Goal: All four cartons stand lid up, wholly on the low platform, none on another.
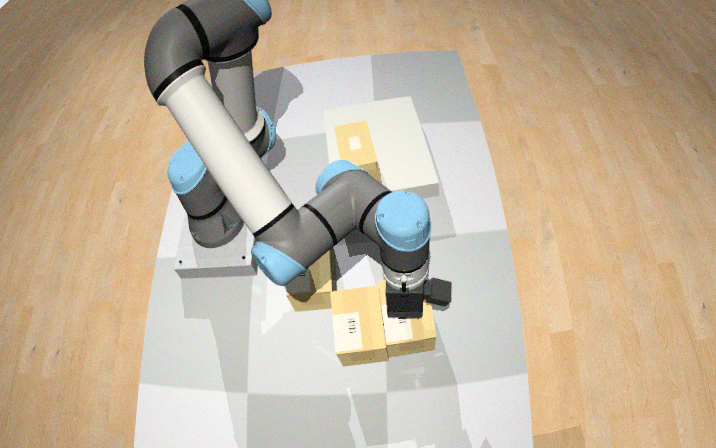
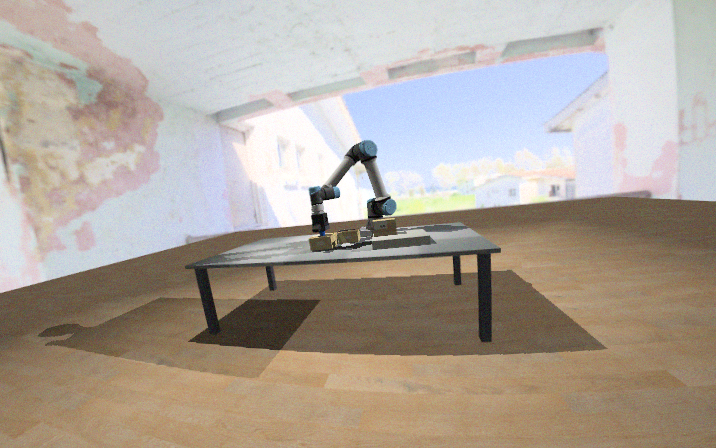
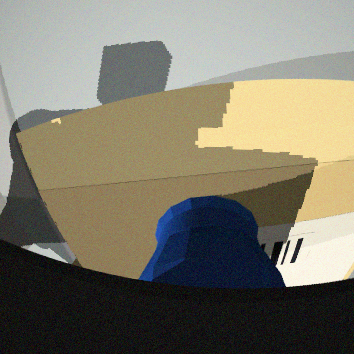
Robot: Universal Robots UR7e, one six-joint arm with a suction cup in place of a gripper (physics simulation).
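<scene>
My suction cup presses down on the lid of a tan carton, near its white barcode label. That carton rests on the table, touching a second carton on its left. A third carton stands behind them, mostly hidden under my forearm. A fourth carton stands lid up on the near-left part of the low white platform.
The arm's base sits at the table's left side. The grey checkered table top ends at a wooden floor on all sides. The elbow and forearm hang over the space between platform and cartons.
</scene>
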